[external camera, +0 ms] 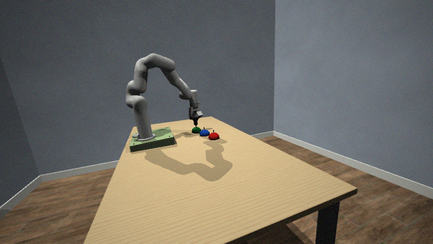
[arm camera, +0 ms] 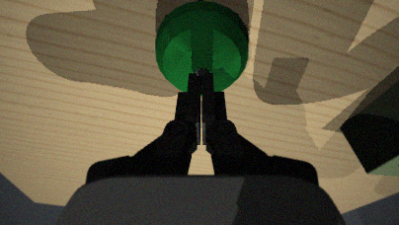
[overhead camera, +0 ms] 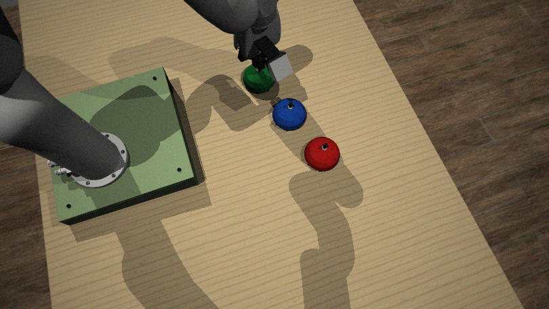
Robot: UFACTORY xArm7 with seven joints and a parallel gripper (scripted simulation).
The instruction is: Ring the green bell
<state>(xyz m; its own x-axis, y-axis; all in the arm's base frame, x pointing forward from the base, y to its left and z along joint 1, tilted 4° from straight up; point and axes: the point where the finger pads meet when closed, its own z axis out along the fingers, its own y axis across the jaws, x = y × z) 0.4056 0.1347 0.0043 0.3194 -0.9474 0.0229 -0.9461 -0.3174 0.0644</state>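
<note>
My gripper is now 40 mm above the green bell. Also, from my hand: red bell: 250 mm to the right, 80 mm ahead, 40 mm below; blue bell: 120 mm to the right, 40 mm below, 40 mm ahead.
</note>
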